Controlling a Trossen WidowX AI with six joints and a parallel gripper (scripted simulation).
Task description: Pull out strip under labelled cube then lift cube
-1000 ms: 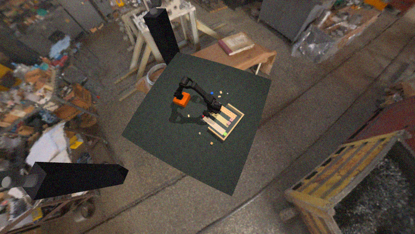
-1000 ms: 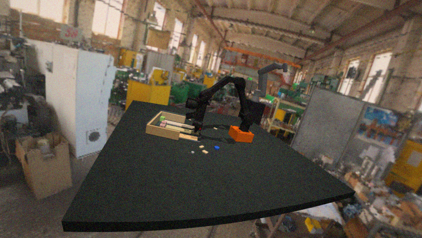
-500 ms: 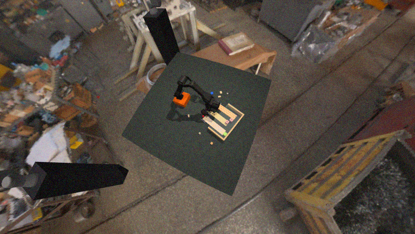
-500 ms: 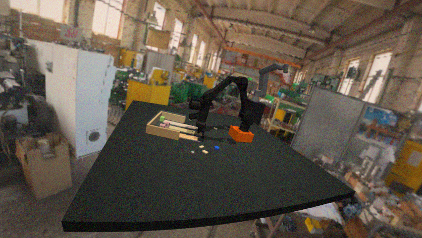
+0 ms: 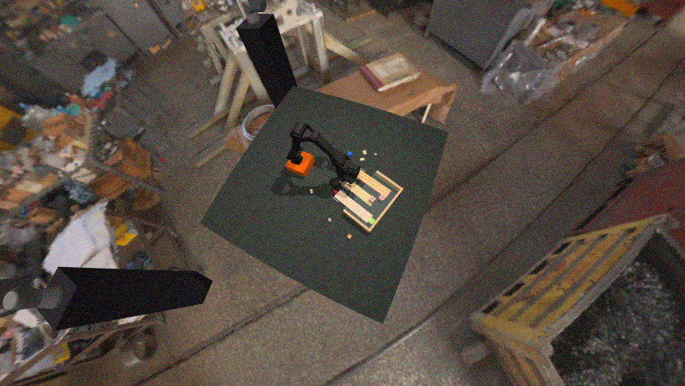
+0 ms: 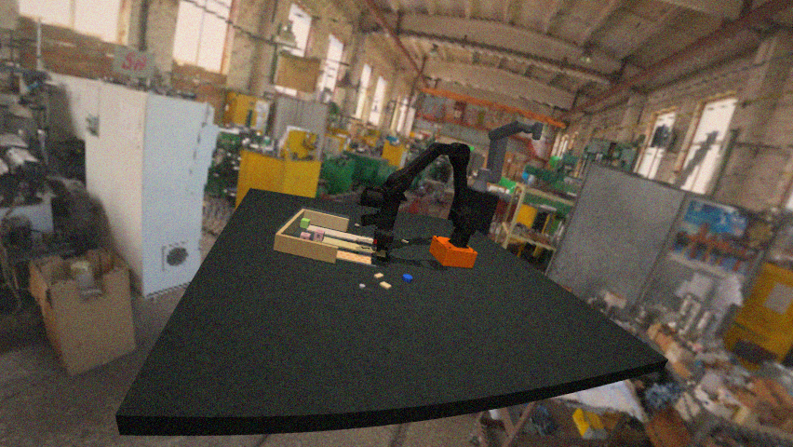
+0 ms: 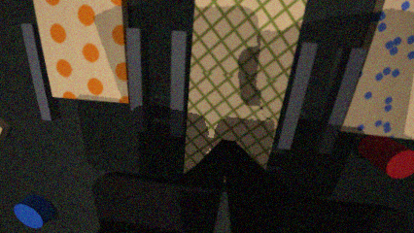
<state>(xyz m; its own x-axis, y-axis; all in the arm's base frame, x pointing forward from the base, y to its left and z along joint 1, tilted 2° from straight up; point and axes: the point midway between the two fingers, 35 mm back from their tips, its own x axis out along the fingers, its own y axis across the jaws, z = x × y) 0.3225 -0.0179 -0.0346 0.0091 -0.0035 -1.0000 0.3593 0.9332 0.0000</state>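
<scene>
Right now my gripper tip is 90 mm short of the hatched strip and 40 mm to the left of it. From my gripper tip the other things lie so: blue disc 30 mm behind, 190 mm to the left; then red piece 20 mm behind, 90 mm to the right, 10 mm above.
</scene>
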